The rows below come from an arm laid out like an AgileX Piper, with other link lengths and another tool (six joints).
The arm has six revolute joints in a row. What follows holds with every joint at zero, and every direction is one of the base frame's. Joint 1 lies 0.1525 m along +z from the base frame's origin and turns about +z. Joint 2 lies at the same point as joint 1 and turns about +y. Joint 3 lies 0.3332 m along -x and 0.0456 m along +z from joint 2 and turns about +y. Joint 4 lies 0.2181 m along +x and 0.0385 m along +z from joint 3 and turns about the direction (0.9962, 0, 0.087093). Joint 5 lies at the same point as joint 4 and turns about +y. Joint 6 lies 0.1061 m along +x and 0.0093 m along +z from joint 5 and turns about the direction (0.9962, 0, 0.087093). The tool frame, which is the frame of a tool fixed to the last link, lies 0.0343 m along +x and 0.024 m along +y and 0.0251 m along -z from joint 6; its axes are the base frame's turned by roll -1.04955, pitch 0.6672 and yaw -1.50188 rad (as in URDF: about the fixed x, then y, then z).
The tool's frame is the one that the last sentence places.
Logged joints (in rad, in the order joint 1, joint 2, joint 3, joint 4, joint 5, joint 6), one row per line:
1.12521 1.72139 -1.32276 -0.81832 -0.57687 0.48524
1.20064 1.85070 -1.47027 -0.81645 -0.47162 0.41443
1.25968 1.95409 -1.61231 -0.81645 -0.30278 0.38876
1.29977 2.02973 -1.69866 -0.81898 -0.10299 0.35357
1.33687 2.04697 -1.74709 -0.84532 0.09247 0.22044
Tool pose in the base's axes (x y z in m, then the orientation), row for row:
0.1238 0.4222 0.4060 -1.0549 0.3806 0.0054
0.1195 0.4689 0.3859 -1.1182 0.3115 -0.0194
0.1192 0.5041 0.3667 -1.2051 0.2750 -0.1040
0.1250 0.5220 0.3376 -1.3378 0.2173 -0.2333
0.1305 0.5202 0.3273 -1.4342 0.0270 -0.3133
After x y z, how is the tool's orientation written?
As angles about the fixed x, y, z axes (roll, pitch, yaw), in radians.
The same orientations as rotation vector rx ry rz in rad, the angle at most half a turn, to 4 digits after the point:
-1.0427 0.3417 0.2055
-1.1057 0.2889 0.1569
-1.1817 0.3024 0.0749
-1.3005 0.3373 -0.0518
-1.4173 0.2464 -0.2382

